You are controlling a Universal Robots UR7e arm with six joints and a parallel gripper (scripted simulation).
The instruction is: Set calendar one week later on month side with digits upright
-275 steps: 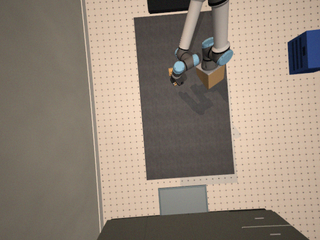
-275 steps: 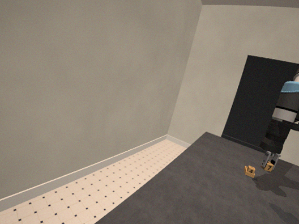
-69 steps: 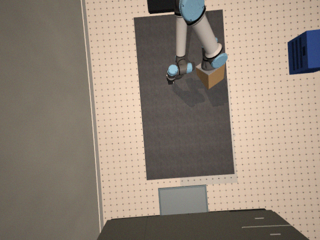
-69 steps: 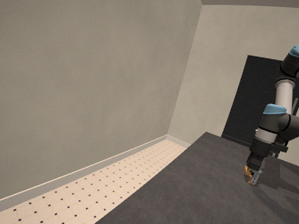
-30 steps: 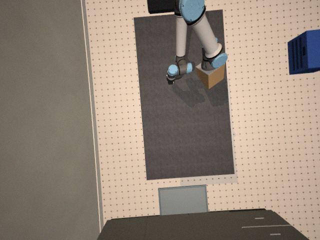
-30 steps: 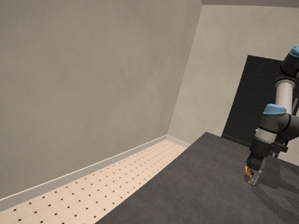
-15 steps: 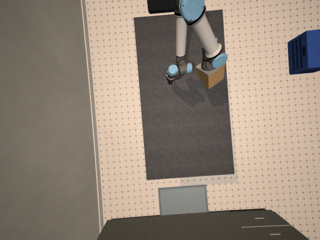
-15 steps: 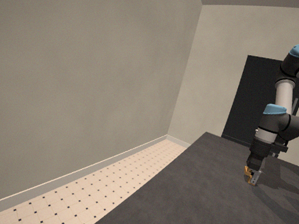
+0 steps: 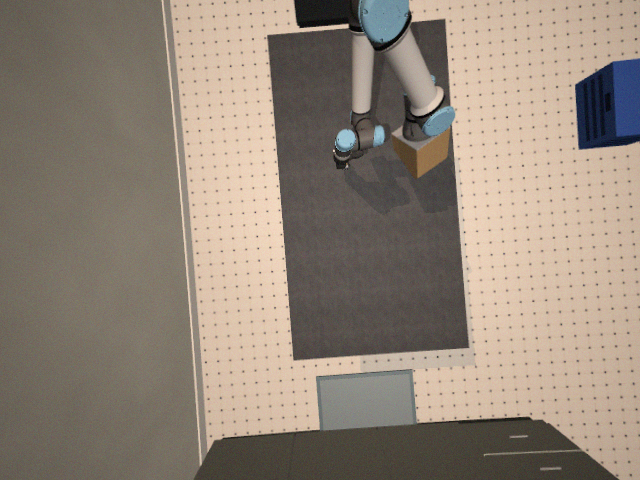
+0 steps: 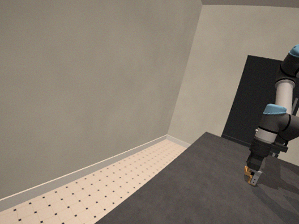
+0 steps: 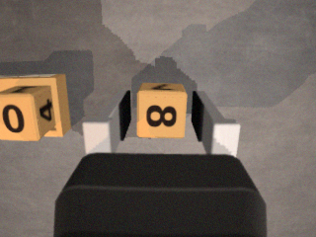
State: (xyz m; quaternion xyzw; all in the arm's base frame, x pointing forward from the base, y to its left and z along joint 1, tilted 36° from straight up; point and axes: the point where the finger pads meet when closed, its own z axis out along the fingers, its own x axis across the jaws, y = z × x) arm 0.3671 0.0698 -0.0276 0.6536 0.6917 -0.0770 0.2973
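Now: hand 1 cm above the number cube.
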